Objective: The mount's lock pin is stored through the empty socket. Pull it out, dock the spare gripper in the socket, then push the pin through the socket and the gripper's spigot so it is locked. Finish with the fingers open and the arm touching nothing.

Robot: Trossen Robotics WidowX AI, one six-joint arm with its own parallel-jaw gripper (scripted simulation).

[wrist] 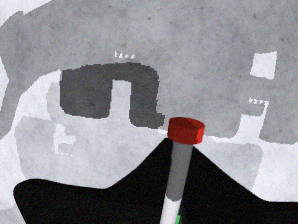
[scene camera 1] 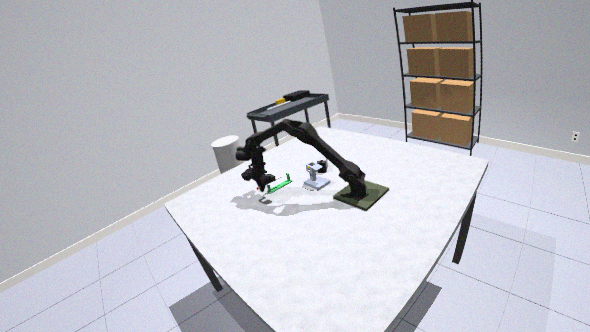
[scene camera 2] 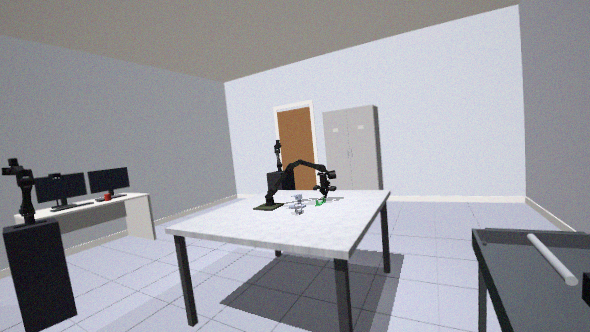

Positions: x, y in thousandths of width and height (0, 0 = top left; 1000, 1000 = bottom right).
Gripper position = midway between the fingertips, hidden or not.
Observation:
My gripper (wrist: 586, 650) holds a lock pin.

